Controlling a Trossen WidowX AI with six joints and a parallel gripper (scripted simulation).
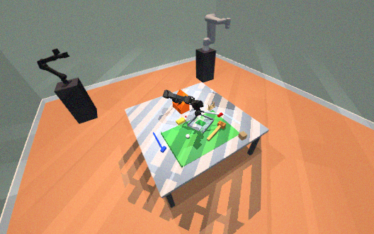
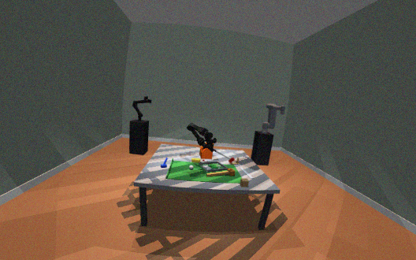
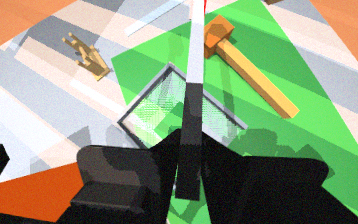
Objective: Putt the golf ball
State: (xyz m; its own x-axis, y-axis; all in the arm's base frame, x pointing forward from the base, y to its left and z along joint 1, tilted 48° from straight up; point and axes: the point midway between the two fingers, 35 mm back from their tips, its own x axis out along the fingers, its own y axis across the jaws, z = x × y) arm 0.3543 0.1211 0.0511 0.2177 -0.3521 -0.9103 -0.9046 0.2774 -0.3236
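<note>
Now: the red putter 100 mm to the left of my gripper tip, 50 mm ahead of it and 10 mm below it. Round my gripper tip: yellow block 170 mm to the right, 170 mm below, 170 mm behind; green mat 190 mm below, 110 mm ahead, 70 mm to the right; white golf ball 210 mm to the right, 160 mm below, 90 mm ahead.
</note>
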